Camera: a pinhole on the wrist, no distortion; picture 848 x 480 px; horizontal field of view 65.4 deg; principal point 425.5 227.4 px. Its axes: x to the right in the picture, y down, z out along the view. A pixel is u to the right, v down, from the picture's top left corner.
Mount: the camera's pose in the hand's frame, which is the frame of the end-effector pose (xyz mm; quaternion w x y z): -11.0 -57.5 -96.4 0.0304 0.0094 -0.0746 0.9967
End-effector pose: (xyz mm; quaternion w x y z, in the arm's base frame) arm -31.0 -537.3 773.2 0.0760 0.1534 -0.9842 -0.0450
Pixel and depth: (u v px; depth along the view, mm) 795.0 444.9 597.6
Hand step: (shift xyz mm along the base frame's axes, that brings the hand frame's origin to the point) 345.4 -166.3 -548.9
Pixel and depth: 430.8 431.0 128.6
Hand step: 42.0 -104.3 -39.2
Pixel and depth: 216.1 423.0 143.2
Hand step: -1.5 -125.1 -46.5
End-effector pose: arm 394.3 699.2 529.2 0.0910 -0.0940 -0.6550 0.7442
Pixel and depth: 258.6 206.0 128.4
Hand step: -29.6 -13.7 77.2
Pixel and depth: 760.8 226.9 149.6
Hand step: 68.9 -63.5 83.0
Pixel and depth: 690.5 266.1 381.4
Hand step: 83.0 -294.4 164.6
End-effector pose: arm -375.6 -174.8 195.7 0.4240 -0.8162 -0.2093 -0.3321
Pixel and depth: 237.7 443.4 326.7
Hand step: -4.2 298.3 89.9
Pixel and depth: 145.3 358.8 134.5
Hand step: -23.5 88.1 79.5
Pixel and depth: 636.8 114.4 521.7
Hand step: 22.0 373.6 -281.1
